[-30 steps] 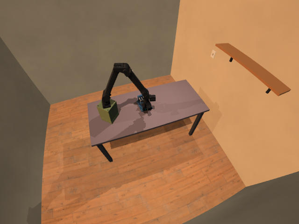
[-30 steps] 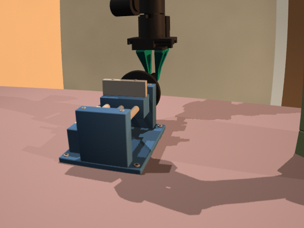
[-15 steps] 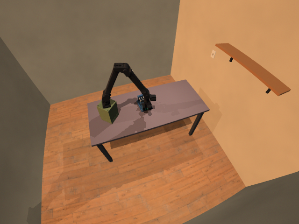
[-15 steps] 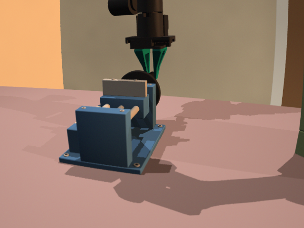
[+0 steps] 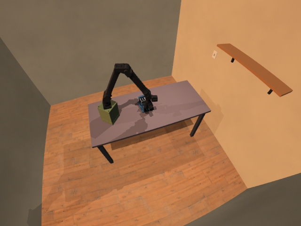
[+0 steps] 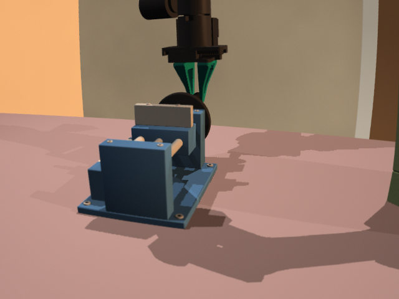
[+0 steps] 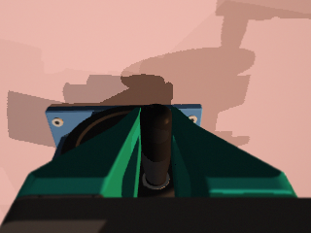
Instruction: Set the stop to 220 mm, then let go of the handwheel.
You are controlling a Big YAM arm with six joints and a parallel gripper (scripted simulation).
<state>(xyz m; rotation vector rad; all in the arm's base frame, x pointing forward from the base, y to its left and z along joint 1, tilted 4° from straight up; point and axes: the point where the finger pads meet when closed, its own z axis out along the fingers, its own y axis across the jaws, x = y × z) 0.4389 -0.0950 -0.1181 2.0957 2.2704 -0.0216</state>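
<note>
My hand is 140 mm to the right of the grey stop plate, 20 mm short of it and 20 mm above it. From my hand the other things lie so: black crank handle: 10 mm to the left.
</note>
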